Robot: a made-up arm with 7 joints. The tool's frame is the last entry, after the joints.
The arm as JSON. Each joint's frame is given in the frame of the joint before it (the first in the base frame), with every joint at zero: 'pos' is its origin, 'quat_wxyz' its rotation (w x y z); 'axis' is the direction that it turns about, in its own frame. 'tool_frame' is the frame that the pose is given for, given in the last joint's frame.
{
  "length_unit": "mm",
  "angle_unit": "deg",
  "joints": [
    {
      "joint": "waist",
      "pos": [
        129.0,
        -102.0,
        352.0
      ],
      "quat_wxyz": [
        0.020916,
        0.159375,
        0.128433,
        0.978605
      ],
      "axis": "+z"
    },
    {
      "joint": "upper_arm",
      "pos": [
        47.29,
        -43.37,
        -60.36
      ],
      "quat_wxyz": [
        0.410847,
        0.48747,
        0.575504,
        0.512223
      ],
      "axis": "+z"
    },
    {
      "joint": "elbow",
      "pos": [
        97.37,
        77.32,
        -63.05
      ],
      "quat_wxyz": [
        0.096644,
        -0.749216,
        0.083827,
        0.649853
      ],
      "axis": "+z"
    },
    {
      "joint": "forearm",
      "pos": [
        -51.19,
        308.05,
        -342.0
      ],
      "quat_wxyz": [
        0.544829,
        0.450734,
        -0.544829,
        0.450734
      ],
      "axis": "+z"
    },
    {
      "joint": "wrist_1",
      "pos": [
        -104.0,
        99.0,
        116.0
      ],
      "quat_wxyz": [
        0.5,
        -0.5,
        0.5,
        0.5
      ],
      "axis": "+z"
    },
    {
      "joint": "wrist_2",
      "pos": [
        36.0,
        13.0,
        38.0
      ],
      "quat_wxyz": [
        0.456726,
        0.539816,
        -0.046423,
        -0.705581
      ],
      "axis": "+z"
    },
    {
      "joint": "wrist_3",
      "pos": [
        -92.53,
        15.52,
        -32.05
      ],
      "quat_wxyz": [
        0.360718,
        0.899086,
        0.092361,
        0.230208
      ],
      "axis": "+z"
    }
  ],
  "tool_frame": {
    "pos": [
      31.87,
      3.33,
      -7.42
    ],
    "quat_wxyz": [
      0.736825,
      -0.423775,
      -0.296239,
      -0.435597
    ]
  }
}
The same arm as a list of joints. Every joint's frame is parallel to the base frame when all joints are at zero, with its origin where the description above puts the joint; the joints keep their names.
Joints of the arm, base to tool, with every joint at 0 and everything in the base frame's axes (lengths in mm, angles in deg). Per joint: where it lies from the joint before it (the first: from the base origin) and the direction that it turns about. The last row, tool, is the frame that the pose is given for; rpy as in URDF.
waist: axis 0.317303 0.244702 0.916209 origin 129.0 -102.0 352.0
upper_arm: axis -0.965714 -0.136702 0.220703 origin -64.0 31.0 -52.0
elbow: axis 0 1 0 origin 93.0 -65.0 81.0
forearm: axis 0 0 1 origin -108.0 -342.0 -293.0
wrist_1: axis -1 0 0 origin -99.0 -104.0 116.0
wrist_2: axis -0.412886 0.427586 0.804174 origin -38.0 -13.0 -36.0
wrist_3: axis 0.945969 -0.287791 -0.149395 origin -62.0 -69.0 -35.0
tool: origin 3.0 32.0 7.0 rpy 25.87 27.97 15.68

